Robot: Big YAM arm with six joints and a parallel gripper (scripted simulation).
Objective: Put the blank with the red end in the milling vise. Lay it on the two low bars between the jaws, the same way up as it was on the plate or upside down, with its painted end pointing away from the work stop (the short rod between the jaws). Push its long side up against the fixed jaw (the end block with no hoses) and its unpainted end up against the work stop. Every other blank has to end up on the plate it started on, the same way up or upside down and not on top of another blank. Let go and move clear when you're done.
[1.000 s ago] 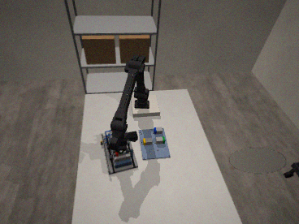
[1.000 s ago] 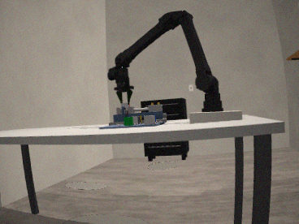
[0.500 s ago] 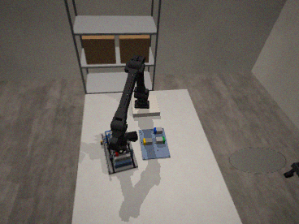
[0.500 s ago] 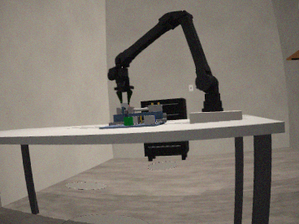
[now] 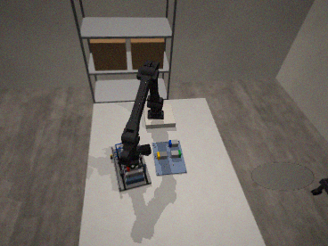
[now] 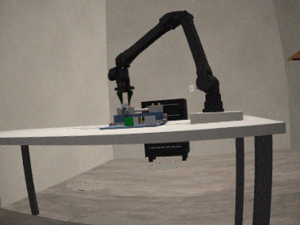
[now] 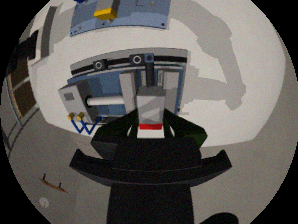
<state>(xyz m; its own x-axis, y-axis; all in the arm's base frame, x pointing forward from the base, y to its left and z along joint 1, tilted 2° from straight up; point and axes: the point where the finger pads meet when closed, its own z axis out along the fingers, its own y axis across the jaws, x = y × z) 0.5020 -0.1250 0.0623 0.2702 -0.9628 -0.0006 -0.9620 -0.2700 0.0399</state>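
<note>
Now: hand 2 cm above the red-ended blank. Also, from my hand: yellow-ended blank 14 cm behind, 18 cm to the left, 9 cm below; then green-ended blank 16 cm behind, 26 cm to the left, 9 cm below; then blue plate 15 cm behind, 22 cm to the left, 11 cm below.
</note>
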